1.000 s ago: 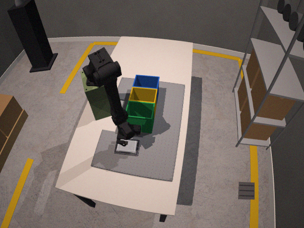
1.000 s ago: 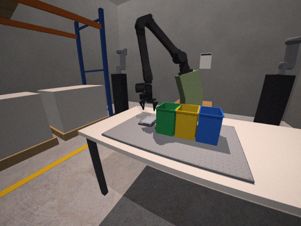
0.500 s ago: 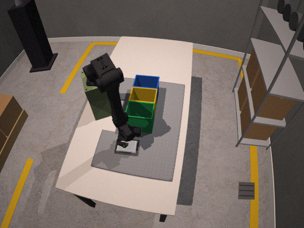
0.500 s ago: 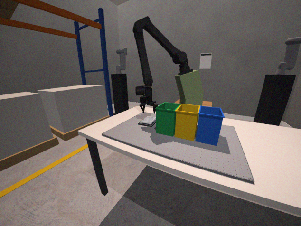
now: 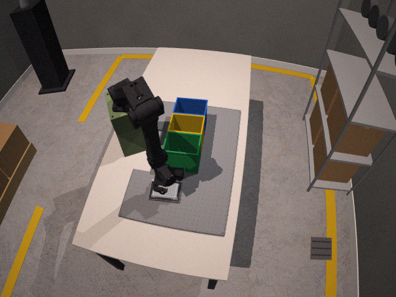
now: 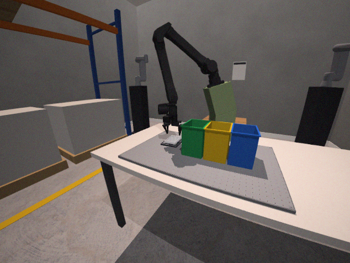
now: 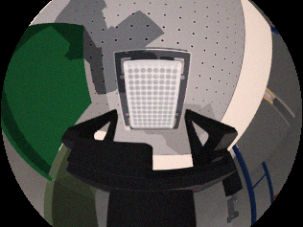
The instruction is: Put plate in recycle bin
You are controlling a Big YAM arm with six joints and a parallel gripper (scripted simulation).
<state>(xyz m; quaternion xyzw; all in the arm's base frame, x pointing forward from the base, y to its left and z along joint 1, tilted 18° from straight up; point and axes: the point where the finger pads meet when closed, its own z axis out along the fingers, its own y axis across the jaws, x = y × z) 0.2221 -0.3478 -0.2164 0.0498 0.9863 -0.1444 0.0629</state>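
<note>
Now: the white 96-well plate 5 cm below my hand. The rest, counted from my hand: dark plate nest: 6 cm below; green bin: 18 cm to the left, 9 cm ahead, 2 cm above; yellow bin: 31 cm to the left, 12 cm ahead, 2 cm above.
</note>
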